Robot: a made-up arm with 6 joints. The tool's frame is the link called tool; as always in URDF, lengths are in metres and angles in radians. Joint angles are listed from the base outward.
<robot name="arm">
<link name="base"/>
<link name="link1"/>
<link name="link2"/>
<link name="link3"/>
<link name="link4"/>
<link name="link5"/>
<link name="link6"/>
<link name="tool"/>
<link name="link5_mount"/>
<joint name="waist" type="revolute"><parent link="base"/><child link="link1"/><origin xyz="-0.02 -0.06 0.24" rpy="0 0 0"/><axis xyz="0.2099 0.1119 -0.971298"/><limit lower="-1.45" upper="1.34"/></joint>
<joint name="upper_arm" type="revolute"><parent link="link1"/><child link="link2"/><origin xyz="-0.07 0.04 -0.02" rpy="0 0 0"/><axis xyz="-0.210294 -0.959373 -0.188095"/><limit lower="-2.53" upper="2.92"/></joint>
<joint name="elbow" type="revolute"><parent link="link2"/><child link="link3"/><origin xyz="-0.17 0.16 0.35" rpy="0 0 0"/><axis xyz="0.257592 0.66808 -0.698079"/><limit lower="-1.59" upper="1.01"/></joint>
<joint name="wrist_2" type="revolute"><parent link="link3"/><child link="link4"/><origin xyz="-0.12 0.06 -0.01" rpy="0 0 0"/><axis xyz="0 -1 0"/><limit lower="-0.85" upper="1.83"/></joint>
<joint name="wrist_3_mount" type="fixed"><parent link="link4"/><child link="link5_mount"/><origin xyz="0.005 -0.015 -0.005" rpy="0 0 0"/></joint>
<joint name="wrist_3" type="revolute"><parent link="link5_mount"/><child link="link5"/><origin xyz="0.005 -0.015 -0.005" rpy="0 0 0"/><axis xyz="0 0 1"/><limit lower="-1.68" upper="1.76"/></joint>
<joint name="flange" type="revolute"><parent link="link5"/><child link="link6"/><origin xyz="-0.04 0.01 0" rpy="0 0 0"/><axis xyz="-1 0 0"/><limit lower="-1.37" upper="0.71"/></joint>
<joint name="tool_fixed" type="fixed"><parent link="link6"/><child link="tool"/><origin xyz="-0.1 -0.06 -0.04" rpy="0 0 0"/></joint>
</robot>
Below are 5 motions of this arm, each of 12 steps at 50 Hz.
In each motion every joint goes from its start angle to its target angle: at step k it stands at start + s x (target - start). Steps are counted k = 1, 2, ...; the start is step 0. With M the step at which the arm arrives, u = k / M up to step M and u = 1 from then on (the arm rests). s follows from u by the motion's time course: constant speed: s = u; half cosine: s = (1 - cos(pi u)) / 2; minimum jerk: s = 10 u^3 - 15 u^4 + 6 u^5.
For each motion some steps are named. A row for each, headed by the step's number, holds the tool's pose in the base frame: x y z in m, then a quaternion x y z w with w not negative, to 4 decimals.
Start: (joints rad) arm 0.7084 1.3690 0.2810 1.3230 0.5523 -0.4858
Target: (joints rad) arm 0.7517 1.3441 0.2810 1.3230 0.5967 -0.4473
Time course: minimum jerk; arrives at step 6
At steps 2, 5, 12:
2: -0.1091 0.3627 0.0723 -0.5313 -0.6799 -0.0331 0.5043
5: -0.1059 0.3694 0.0828 -0.5521 -0.6562 -0.0496 0.5121
12: -0.1058 0.3697 0.0833 -0.5530 -0.6550 -0.0503 0.5124

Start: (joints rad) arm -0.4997 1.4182 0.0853 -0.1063 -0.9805 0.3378
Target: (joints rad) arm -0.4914 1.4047 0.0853 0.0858 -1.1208 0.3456
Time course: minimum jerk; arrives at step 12
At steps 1, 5, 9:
1: -0.5072 0.1256 -0.1875 0.1581 -0.4711 -0.3911 0.7747
5: -0.5008 0.1338 -0.1823 0.1867 -0.4817 -0.4029 0.7555
9: -0.4916 0.1467 -0.1722 0.2339 -0.4964 -0.4188 0.7236

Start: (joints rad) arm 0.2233 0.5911 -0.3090 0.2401 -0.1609 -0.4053
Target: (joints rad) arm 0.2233 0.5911 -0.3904 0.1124 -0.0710 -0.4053
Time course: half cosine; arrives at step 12
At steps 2, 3, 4, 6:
2: -0.4324 0.2557 0.1939 0.0552 -0.4685 -0.0171 0.8816
3: -0.4334 0.2537 0.1942 0.0526 -0.4643 -0.0134 0.8840
4: -0.4347 0.2509 0.1946 0.0492 -0.4589 -0.0085 0.8871
6: -0.4377 0.2443 0.1957 0.0409 -0.4456 0.0034 0.8943

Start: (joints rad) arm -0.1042 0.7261 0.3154 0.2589 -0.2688 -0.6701
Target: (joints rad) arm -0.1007 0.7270 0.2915 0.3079 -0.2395 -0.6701
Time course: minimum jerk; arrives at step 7
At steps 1, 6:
1: -0.5561 0.2746 0.1411 0.3394 -0.4313 -0.0970 0.8303
6: -0.5476 0.2670 0.1359 0.3280 -0.4527 -0.0685 0.8263

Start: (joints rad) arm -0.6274 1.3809 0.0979 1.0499 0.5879 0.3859
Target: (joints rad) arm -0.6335 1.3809 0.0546 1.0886 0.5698 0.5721
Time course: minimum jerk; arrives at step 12
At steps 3, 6, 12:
3: -0.4076 -0.1258 -0.0714 -0.2300 -0.9381 0.0063 0.2591
6: -0.4078 -0.1293 -0.0726 -0.2348 -0.9421 -0.0298 0.2374
12: -0.4076 -0.1333 -0.0745 -0.2389 -0.9450 -0.0755 0.2100

